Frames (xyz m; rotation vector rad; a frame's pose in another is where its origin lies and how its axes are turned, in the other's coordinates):
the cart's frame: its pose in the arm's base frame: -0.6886 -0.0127 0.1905 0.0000 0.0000 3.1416
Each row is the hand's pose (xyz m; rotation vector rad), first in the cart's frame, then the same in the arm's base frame.
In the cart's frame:
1: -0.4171 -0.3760 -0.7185 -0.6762 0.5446 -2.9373
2: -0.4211 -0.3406 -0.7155 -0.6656 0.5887 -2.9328
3: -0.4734 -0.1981 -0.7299 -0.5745 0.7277 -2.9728
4: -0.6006 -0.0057 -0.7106 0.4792 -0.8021 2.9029
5: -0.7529 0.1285 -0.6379 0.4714 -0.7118 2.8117
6: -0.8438 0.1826 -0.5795 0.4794 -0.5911 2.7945
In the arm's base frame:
1: -0.2715 0.3633 -0.5280 -0.3604 -0.4474 0.0798
2: -0.2675 0.3279 -0.5250 -0.3896 -0.4405 0.0783
3: -0.2152 0.1854 -0.5394 -0.4745 -0.3746 0.0280
4: -0.0880 -0.0070 -0.5201 -0.5343 -0.3192 -0.0935
5: 0.0643 -0.1412 -0.4474 -0.4898 -0.3244 -0.2061
6: 0.1552 -0.1953 -0.3890 -0.4109 -0.3333 -0.2482

